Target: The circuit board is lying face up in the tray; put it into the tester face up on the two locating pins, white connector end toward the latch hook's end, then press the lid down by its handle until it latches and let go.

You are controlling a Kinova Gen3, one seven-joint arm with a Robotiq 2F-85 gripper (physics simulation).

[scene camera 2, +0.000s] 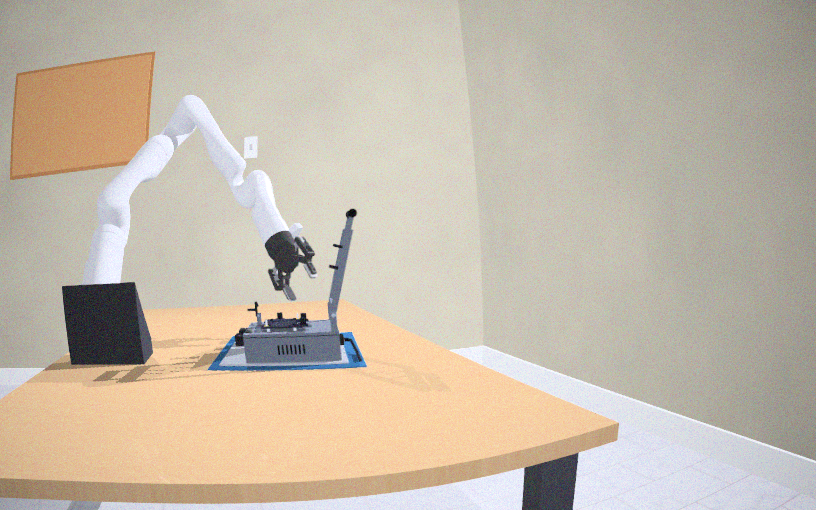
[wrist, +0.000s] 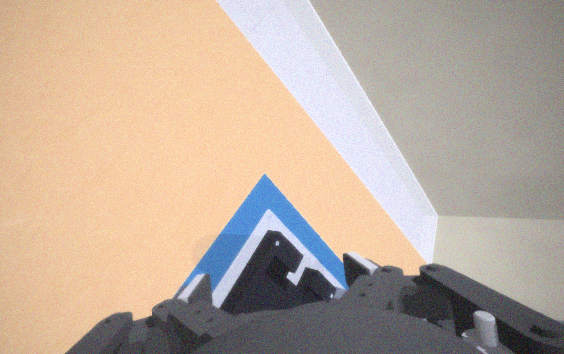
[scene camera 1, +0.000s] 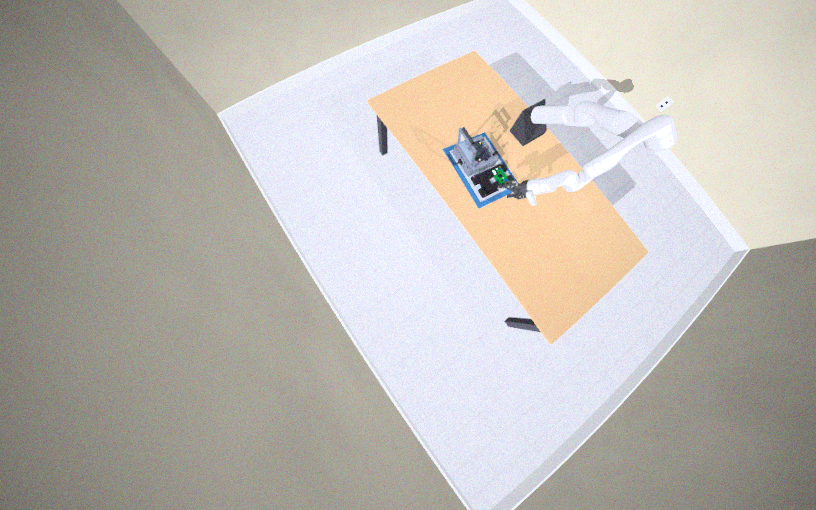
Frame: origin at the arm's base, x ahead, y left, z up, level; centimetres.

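Seen in the pictures: gripper, fingertip midpoint: (scene camera 2: 303, 289) (wrist: 279, 278) (scene camera 1: 502, 192); arm's base, link origin: (scene camera 2: 99, 303) (scene camera 1: 536, 114).
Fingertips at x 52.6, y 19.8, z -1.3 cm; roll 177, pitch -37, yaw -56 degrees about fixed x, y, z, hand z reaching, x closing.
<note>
Pixels of each thing's top centre, then the offset from my fingertips to it. "pt": a spot on its surface instead. Level surfaces: height alone.
- green circuit board, top centre: (scene camera 1: 501, 175) dx -12.7, dy -7.8, dz -8.1 cm
- black tray, surface spot: (wrist: 250, 287) pt dx -1.8, dy -4.3, dz -8.1 cm
- black handle, top centre: (scene camera 2: 352, 207) dx +1.8, dy -34.0, dz +16.9 cm
- latch hook, top centre: (scene camera 2: 258, 314) dx -15.2, dy -19.9, dz -2.9 cm
- wooden table, surface height: dz -10.9 cm
The green circuit board (scene camera 1: 500, 175) lies in the black tray (scene camera 1: 480, 185) (wrist: 250, 287); its face and connector end are too small to make out. The board does not show in the wrist view. The grey tester (scene camera 1: 471, 166) (scene camera 2: 318, 348) stands beside the tray. Its lid (scene camera 2: 341, 270) is up, leaning slightly back, with the black handle (scene camera 2: 351, 212) at its top. The latch hook (scene camera 2: 258, 315) stands upright at the end opposite the hinge. My gripper (scene camera 1: 506, 187) (scene camera 2: 302, 285) (wrist: 279, 278) is open and empty, tilted, above the tray end beyond the tester.
Tray and tester stand on a white panel with a blue border (scene camera 1: 480, 204) (scene camera 2: 356, 362) (wrist: 265, 192) on the wooden table (scene camera 1: 541, 252) (scene camera 2: 300, 427) (wrist: 125, 125). The black robot base (scene camera 1: 524, 130) (scene camera 2: 102, 324) stands at the latch side. The raised lid stands near the gripper in scene view 2.
</note>
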